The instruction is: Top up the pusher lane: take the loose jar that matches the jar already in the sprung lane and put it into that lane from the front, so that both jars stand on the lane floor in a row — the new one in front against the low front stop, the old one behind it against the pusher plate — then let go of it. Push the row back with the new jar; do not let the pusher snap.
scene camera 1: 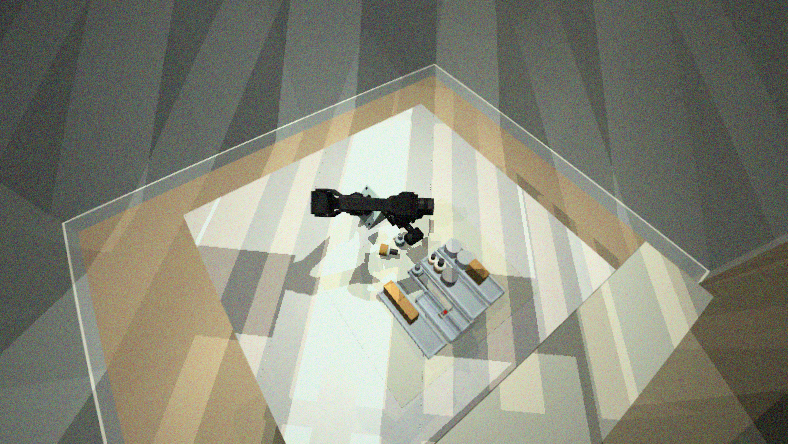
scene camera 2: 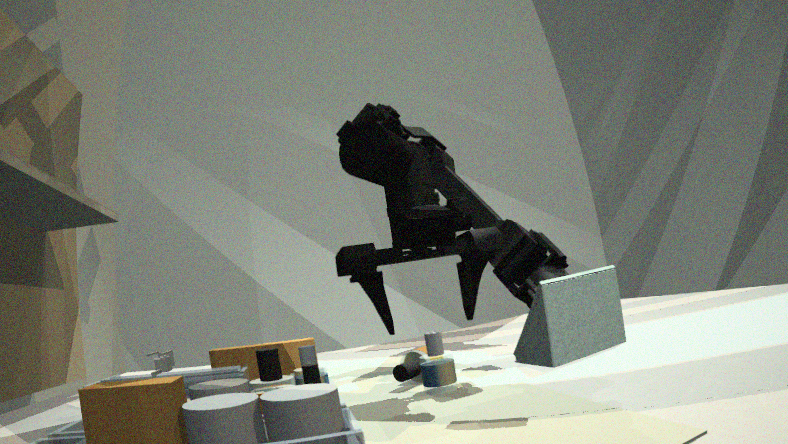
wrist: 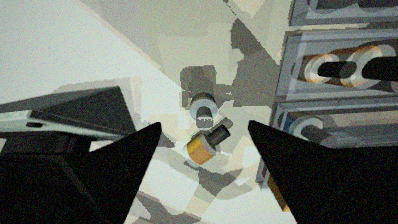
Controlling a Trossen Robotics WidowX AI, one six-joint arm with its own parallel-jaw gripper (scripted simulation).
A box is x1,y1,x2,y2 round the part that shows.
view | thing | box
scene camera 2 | my gripper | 336,185,504,334
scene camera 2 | orange block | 209,344,261,380
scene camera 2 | blue-grey jar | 419,331,457,394
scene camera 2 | grey cylinder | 188,378,250,400
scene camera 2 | orange block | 261,338,318,375
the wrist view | my gripper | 0,120,397,223
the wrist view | blue-grey jar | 283,111,336,147
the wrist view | blue-grey jar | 189,91,218,130
